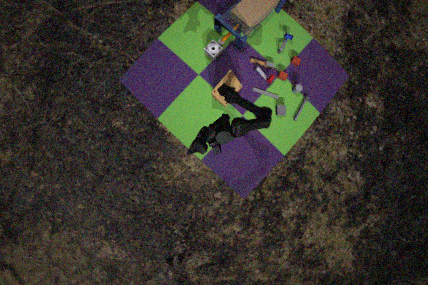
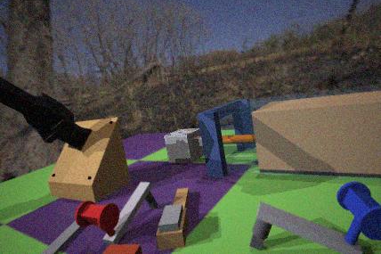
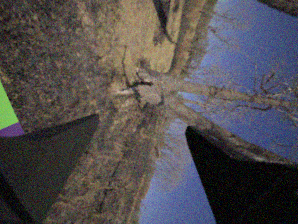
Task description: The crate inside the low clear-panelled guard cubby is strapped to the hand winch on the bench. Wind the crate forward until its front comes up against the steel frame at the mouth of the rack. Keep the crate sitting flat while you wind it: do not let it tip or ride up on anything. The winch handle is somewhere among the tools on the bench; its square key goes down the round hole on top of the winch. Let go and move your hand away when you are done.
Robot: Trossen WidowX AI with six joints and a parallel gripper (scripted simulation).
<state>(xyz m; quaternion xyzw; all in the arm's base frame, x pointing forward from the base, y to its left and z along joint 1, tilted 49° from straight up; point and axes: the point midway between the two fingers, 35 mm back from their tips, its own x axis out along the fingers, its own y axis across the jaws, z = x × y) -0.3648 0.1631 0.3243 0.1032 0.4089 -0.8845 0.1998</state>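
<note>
Right now my gripper tip is 660 mm short of the red grip, 30 mm to the left of it and 470 mm above it. Round my gripper tip: grey bar 580 mm ahead, 90 mm to the right, 510 mm below; then wood-and-grey block 720 mm ahead, 80 mm to the left, 500 mm below; then grey winch 490 mm ahead, 380 mm to the left, 480 mm below.
</note>
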